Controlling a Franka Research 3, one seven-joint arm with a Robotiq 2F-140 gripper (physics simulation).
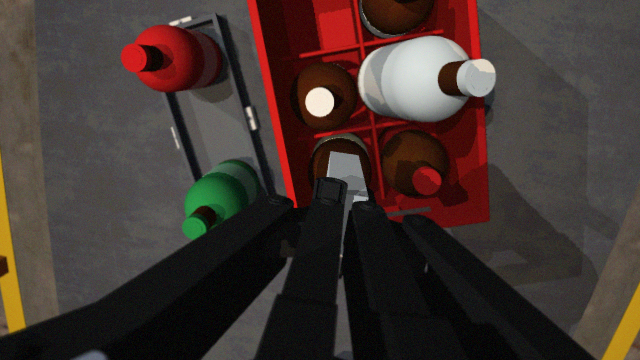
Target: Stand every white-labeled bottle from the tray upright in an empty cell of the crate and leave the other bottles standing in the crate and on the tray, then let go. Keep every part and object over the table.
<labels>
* my gripper: 340, 176
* red bottle: 166, 58
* green bottle: 232, 185
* white bottle: 427, 79
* cream-capped brown bottle: 350, 143
</labels>
